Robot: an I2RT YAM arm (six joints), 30 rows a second.
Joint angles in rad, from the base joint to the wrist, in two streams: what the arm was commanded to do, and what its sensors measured. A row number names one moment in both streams.
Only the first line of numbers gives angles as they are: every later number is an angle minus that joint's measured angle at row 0.
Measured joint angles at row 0: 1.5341 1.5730 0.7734 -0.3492 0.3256 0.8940
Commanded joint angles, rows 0 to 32: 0.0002 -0.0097 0.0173 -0.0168 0.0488 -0.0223; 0.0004 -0.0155 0.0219 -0.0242 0.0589 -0.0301; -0.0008 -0.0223 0.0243 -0.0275 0.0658 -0.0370; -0.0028 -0.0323 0.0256 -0.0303 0.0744 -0.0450; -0.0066 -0.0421 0.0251 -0.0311 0.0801 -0.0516; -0.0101 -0.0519 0.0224 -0.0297 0.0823 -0.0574; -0.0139 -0.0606 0.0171 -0.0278 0.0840 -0.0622; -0.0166 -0.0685 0.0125 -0.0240 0.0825 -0.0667; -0.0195 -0.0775 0.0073 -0.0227 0.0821 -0.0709; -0.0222 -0.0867 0.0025 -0.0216 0.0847 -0.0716; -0.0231 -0.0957 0.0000 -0.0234 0.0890 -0.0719; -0.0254 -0.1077 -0.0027 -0.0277 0.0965 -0.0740; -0.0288 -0.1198 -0.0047 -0.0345 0.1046 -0.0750; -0.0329 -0.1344 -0.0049 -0.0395 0.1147 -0.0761; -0.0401 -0.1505 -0.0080 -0.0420 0.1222 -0.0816; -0.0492 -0.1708 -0.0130 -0.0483 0.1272 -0.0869; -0.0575 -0.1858 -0.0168 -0.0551 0.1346 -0.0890; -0.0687 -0.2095 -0.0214 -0.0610 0.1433 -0.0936; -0.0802 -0.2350 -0.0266 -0.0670 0.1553 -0.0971; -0.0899 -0.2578 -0.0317 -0.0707 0.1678 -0.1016; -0.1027 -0.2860 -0.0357 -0.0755 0.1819 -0.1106; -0.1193 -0.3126 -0.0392 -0.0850 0.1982 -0.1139; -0.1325 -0.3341 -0.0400 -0.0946 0.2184 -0.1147; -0.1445 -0.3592 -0.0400 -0.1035 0.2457 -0.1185; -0.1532 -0.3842 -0.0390 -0.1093 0.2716 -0.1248; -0.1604 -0.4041 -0.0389 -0.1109 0.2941 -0.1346; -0.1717 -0.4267 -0.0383 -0.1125 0.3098 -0.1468; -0.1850 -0.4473 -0.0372 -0.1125 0.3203 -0.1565; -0.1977 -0.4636 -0.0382 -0.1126 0.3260 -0.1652; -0.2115 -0.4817 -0.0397 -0.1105 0.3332 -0.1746; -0.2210 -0.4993 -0.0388 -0.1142 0.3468 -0.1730; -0.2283 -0.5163 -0.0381 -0.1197 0.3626 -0.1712; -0.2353 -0.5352 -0.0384 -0.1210 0.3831 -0.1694
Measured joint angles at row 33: -0.2220 -0.5028 -0.0393 -0.1072 0.3025 -0.1515
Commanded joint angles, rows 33 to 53: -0.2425 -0.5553 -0.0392 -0.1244 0.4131 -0.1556; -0.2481 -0.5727 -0.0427 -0.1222 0.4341 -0.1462; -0.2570 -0.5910 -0.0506 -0.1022 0.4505 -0.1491; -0.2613 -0.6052 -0.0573 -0.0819 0.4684 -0.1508; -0.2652 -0.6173 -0.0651 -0.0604 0.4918 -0.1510; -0.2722 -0.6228 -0.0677 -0.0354 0.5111 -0.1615; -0.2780 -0.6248 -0.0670 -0.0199 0.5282 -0.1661; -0.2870 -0.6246 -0.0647 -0.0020 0.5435 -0.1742; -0.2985 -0.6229 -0.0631 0.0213 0.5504 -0.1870; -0.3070 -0.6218 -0.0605 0.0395 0.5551 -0.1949; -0.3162 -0.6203 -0.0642 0.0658 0.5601 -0.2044; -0.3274 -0.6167 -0.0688 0.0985 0.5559 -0.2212; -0.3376 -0.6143 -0.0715 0.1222 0.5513 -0.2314; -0.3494 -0.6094 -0.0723 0.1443 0.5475 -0.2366; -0.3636 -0.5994 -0.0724 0.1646 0.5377 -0.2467; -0.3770 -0.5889 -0.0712 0.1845 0.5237 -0.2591; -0.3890 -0.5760 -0.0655 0.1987 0.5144 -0.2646; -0.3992 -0.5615 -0.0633 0.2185 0.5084 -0.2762; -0.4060 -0.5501 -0.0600 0.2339 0.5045 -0.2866; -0.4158 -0.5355 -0.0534 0.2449 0.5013 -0.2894; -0.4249 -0.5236 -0.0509 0.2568 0.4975 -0.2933
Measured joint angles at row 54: -0.4108 -0.5444 -0.0637 0.1609 0.5135 -0.2583
